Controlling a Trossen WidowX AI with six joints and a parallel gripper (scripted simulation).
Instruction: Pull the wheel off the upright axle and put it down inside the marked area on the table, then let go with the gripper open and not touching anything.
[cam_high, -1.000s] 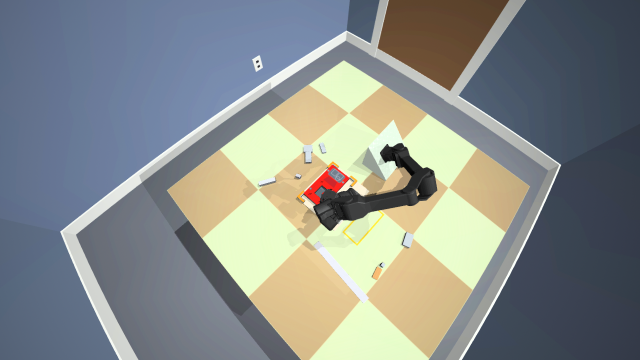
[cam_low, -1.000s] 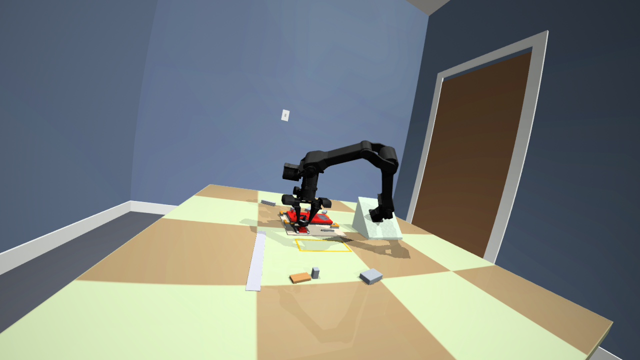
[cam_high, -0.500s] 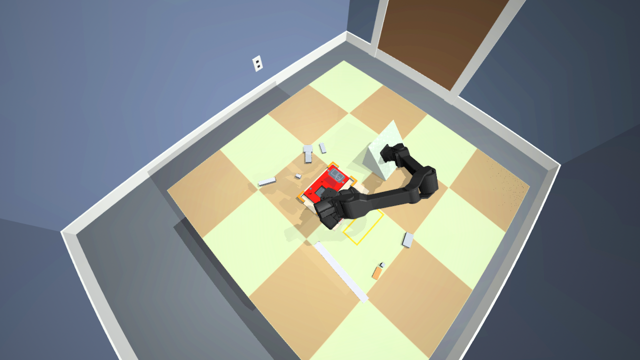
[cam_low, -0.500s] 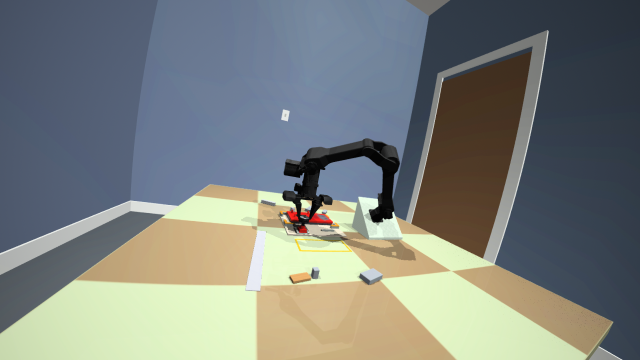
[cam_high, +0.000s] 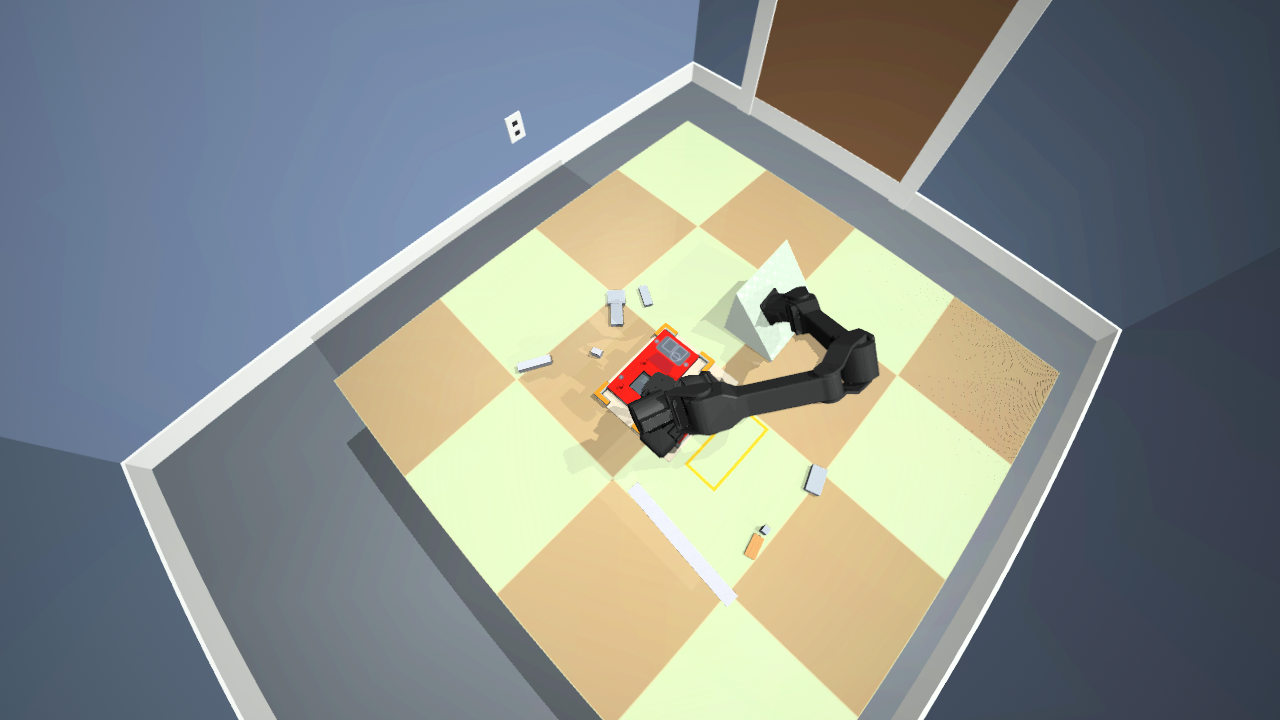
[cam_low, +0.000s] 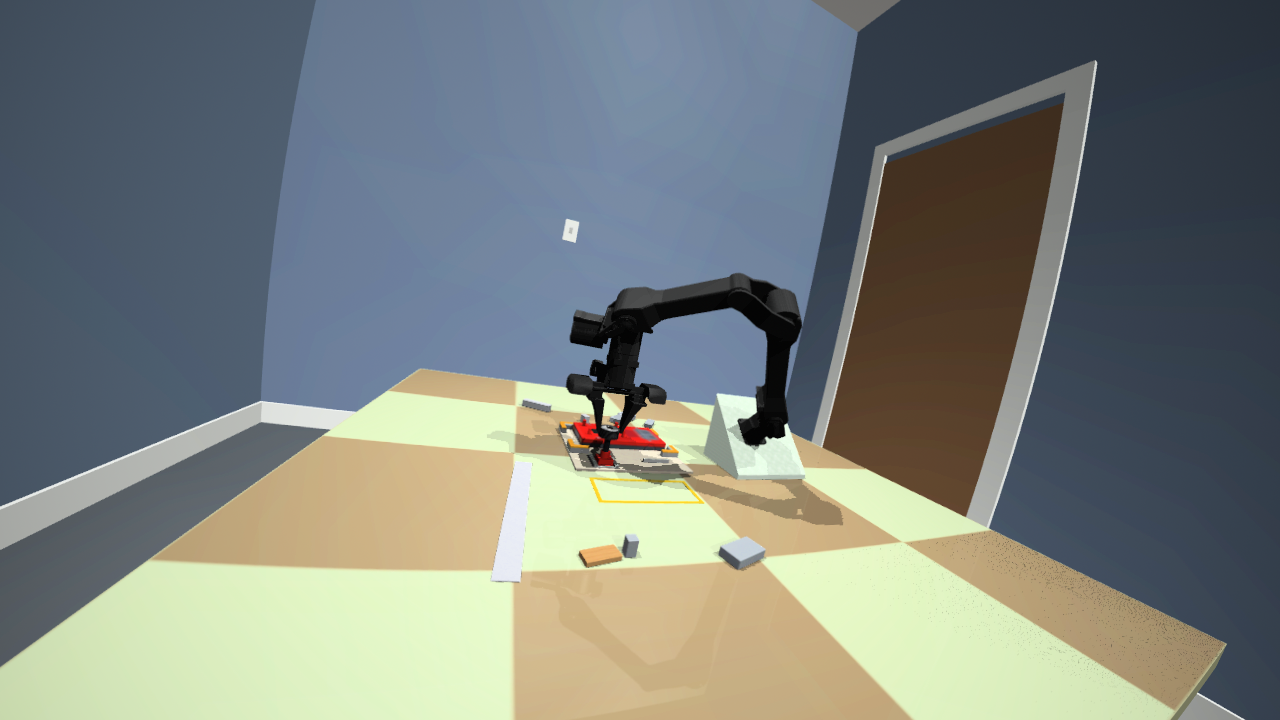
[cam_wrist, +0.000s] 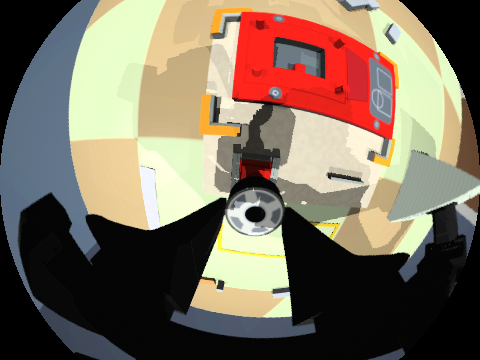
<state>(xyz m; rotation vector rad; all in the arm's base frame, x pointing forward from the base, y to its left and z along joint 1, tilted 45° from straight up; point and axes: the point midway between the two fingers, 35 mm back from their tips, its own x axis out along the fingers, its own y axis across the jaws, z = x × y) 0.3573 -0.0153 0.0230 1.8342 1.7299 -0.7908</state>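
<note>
Now: the grey mount 30 mm below my gripper tip. From my gripper tip the other things lie so: wheel: right at my gripper tip; then long white strip: 180 mm ahead, 150 mm to the left, 70 mm below; then small grey block: 270 mm to the left, 60 mm below, 50 mm ahead.
</note>
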